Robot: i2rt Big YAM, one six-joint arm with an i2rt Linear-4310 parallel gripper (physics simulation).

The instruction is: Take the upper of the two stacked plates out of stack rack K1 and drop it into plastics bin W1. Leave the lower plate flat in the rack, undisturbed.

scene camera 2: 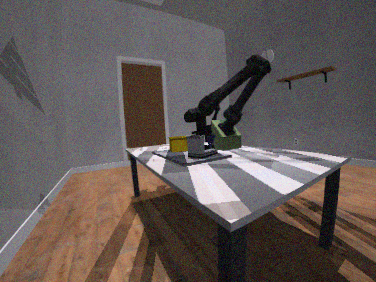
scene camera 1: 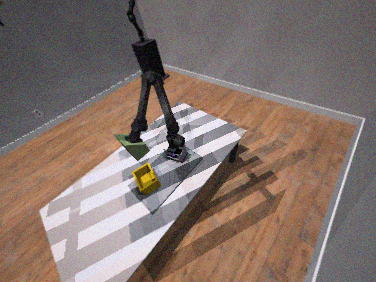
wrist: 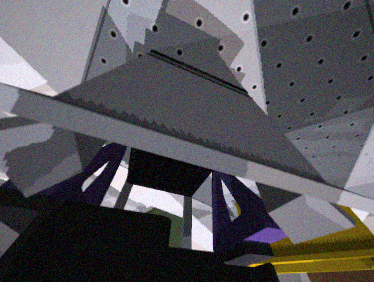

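Stack rack K1 is a small grey walled block on the perforated board. What appears to be its grey wall and rim crosses the wrist view. My gripper is open at the rack, its dark purple fingers apart, with nothing held. A black panel shows beyond the rim between the fingers; I cannot tell whether it is a plate. The two plates cannot be told apart in any view. Yellow plastics bin W1 stands upright, open at the top, beside the rack.
The rack and bin stand on a grey perforated board. A green slope-topped box stands on the table near another dark arm-like part. Striped light and shadow cross the table.
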